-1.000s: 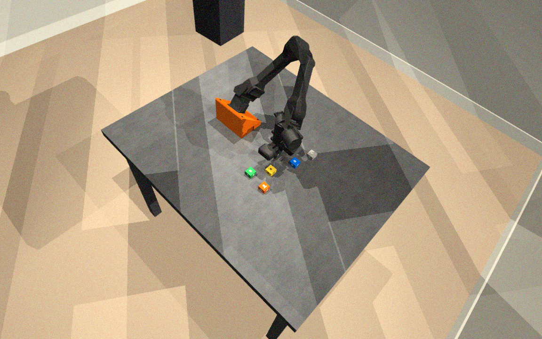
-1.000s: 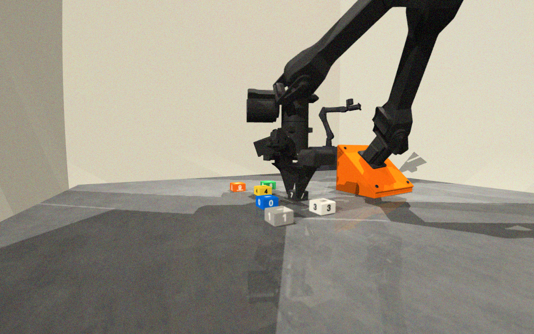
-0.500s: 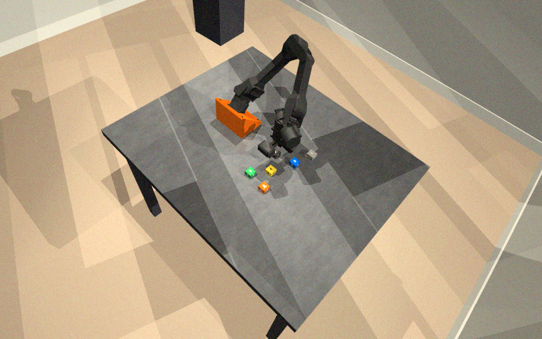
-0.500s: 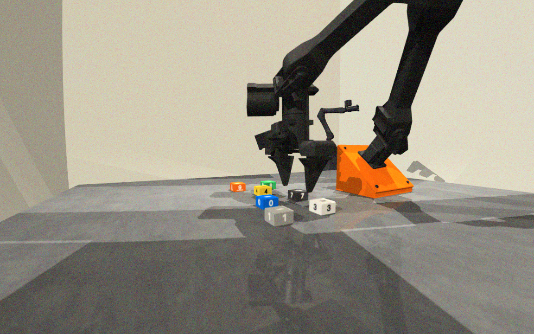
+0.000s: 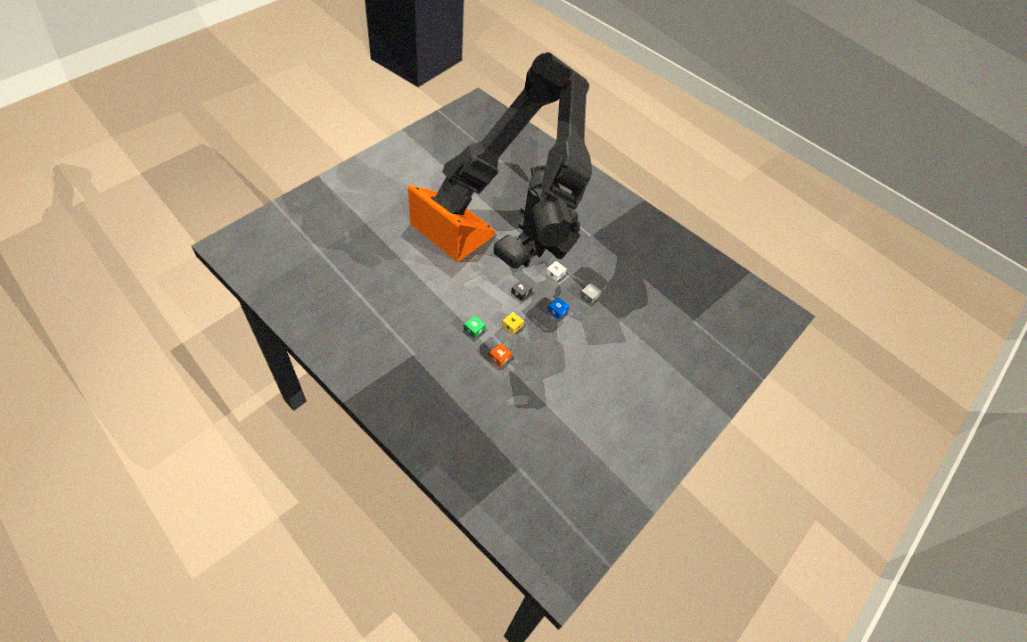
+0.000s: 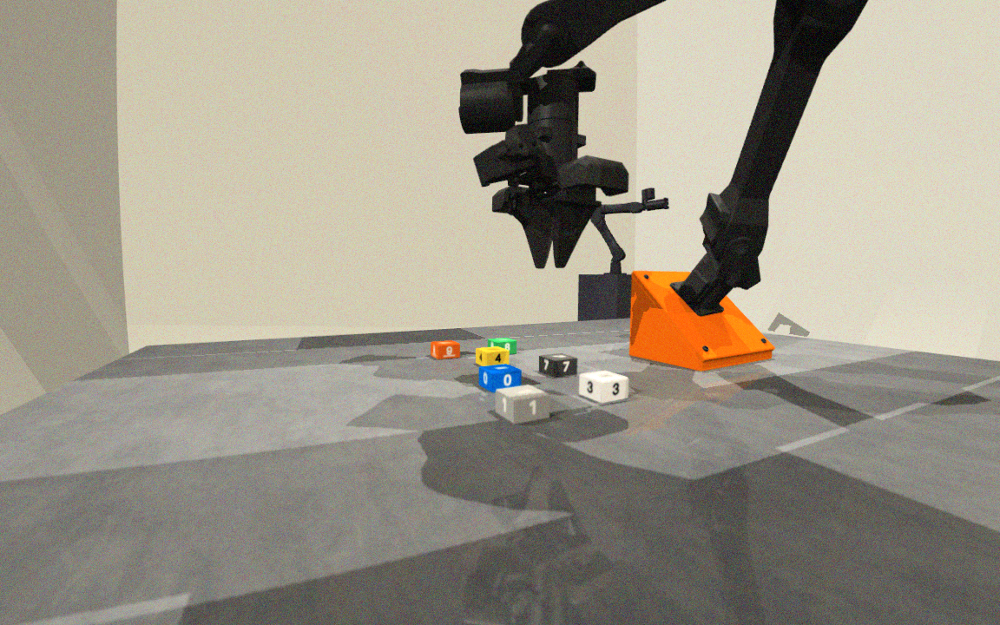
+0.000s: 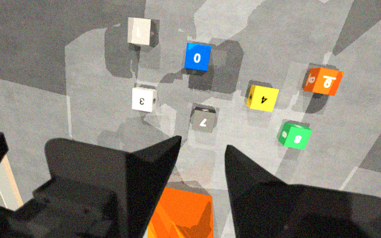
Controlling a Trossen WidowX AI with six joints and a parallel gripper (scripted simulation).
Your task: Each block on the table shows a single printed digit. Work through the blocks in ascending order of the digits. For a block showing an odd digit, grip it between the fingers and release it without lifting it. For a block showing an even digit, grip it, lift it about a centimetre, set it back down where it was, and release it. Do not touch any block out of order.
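Right now my gripper tip is 3 cm past the green block, 14 cm to the left of it and 11 cm above it. Also, from my gripper tip: black 7 block (1 cm behind, 11 cm below); blue 0 block (8 cm ahead, 2 cm to the left, 11 cm below); yellow 4 block (3 cm ahead, 8 cm to the right, 11 cm below).
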